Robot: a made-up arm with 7 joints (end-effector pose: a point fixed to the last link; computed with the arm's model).
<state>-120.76 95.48 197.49 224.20 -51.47 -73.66 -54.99</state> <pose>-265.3 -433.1 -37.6 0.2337 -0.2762 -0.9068 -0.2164</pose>
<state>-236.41 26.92 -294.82 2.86 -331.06 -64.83 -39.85</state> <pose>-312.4 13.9 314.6 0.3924 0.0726 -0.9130 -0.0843</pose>
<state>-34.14 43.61 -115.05 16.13 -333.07 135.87 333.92</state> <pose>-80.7 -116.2 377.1 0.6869 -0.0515 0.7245 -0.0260</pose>
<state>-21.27 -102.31 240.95 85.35 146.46 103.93 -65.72</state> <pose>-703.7 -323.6 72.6 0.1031 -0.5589 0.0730 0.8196</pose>
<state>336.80 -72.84 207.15 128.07 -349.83 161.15 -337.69</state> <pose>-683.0 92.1 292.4 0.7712 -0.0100 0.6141 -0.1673</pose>
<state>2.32 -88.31 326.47 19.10 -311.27 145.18 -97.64</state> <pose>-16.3 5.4 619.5 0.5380 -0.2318 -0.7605 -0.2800</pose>
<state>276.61 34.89 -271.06 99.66 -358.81 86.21 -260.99</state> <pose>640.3 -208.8 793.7 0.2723 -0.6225 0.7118 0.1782</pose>
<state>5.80 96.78 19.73 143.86 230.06 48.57 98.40</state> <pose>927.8 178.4 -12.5 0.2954 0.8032 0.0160 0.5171</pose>
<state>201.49 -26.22 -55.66 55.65 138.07 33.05 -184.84</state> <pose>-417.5 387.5 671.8 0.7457 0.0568 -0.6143 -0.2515</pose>
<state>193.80 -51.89 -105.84 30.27 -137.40 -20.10 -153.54</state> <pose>-134.8 309.7 370.8 0.1185 -0.8481 -0.0987 0.5069</pose>
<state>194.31 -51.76 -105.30 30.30 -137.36 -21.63 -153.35</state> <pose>-138.1 305.5 376.7 0.1110 -0.8417 -0.1095 0.5169</pose>
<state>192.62 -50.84 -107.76 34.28 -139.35 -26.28 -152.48</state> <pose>-101.4 333.8 376.7 0.1244 -0.8398 -0.0938 0.5201</pose>
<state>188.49 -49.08 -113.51 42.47 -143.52 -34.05 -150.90</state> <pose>-7.7 380.0 370.3 0.1578 -0.8462 -0.0517 0.5064</pose>
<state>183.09 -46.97 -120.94 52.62 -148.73 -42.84 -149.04</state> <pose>128.8 399.9 364.0 0.1927 -0.8614 0.0037 0.4700</pose>
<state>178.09 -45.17 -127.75 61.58 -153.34 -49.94 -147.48</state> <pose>257.0 377.6 363.9 0.2131 -0.8789 0.0591 0.4227</pose>
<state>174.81 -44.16 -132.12 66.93 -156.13 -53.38 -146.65</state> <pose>334.2 344.5 365.6 0.2213 -0.8905 0.1006 0.3846</pose>
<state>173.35 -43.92 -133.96 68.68 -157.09 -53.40 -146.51</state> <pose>363.0 328.1 362.3 0.2266 -0.8955 0.1234 0.3627</pose>
